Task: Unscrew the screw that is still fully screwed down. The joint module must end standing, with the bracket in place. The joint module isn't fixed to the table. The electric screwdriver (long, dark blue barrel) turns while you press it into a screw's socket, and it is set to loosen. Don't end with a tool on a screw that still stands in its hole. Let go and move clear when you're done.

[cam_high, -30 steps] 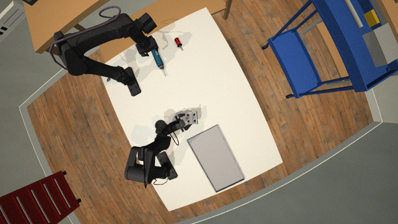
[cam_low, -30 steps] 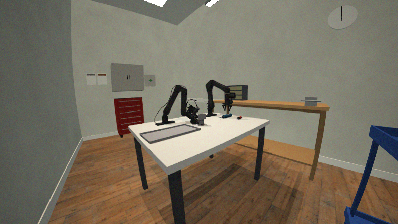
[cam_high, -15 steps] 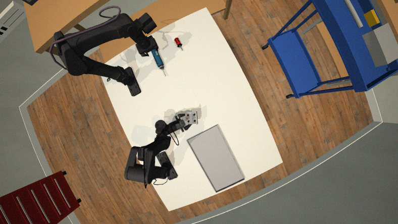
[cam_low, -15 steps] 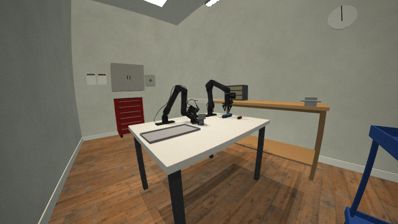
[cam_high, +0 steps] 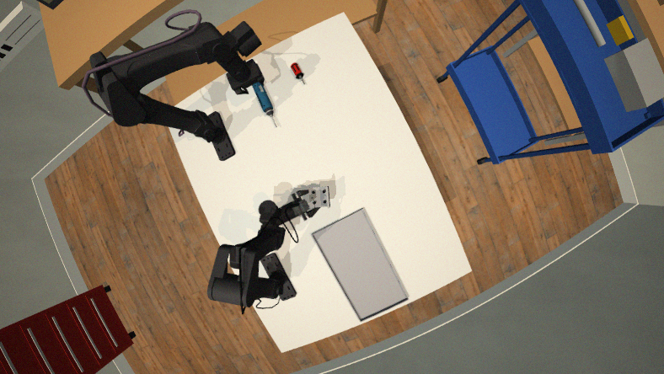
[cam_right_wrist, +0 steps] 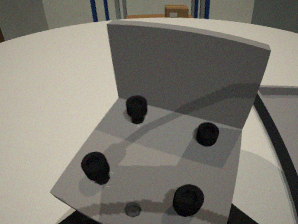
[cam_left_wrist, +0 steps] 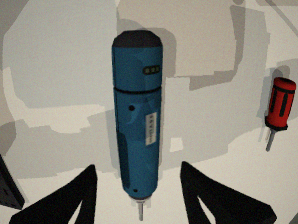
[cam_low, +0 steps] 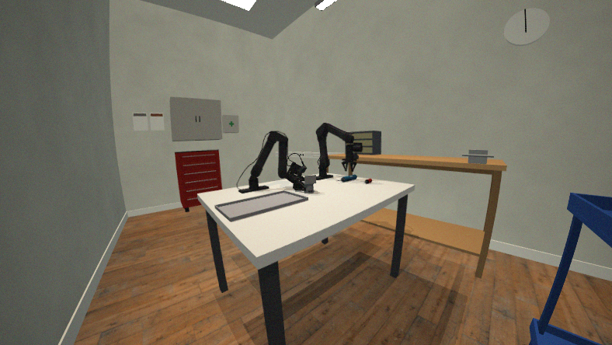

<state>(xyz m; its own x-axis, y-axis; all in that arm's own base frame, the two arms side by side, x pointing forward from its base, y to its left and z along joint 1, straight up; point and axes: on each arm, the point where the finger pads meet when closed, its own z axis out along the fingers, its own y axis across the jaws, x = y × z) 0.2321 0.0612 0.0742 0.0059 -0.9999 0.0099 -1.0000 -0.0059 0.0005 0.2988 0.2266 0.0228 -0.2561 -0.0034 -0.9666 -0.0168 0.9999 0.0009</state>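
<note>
Now: the grey bracket 5 cm above my right hand. Also, from my right hand: flat grey tray: 4 cm ahead, 32 cm to the right, 2 cm below; red-handled screwdriver: 11 cm ahead, 47 cm to the left, 1 cm below.
</note>
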